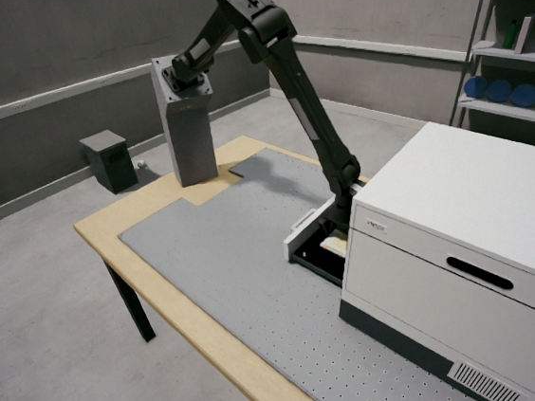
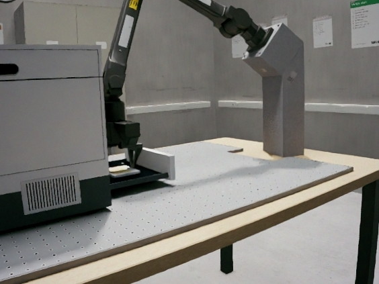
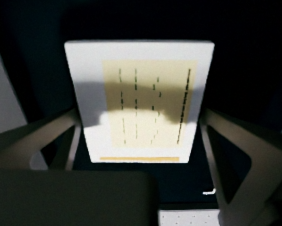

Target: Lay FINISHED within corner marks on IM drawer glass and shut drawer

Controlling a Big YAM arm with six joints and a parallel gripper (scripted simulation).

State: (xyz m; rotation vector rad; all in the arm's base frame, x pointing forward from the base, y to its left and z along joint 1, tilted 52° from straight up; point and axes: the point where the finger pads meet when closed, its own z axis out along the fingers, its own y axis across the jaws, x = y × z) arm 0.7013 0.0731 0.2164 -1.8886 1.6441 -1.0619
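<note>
My hand is 10 mm to the left of the cassette. Also, from my hand: drawer 20 mm ahead.
</note>
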